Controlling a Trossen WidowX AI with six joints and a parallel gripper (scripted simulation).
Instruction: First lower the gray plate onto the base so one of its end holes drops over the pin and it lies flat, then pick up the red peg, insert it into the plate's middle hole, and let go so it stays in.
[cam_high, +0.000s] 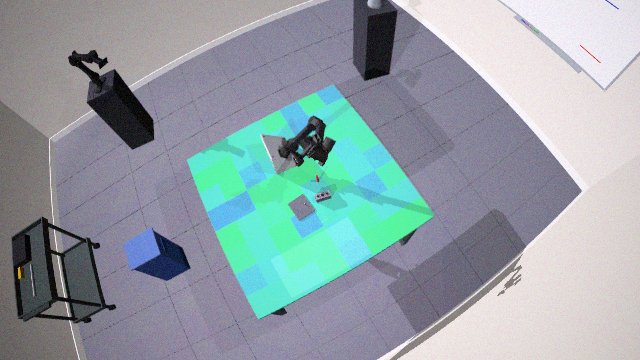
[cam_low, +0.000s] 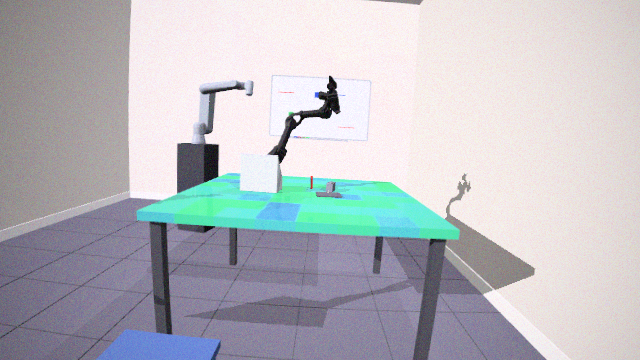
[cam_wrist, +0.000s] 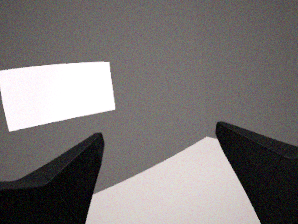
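The gray plate is 62 cm below my gripper tip, 9 cm to the left of it and 3 cm ahead of it. From my gripper tip the other things lie so: red peg (62 cm below, 10 cm to the left, 9 cm behind).
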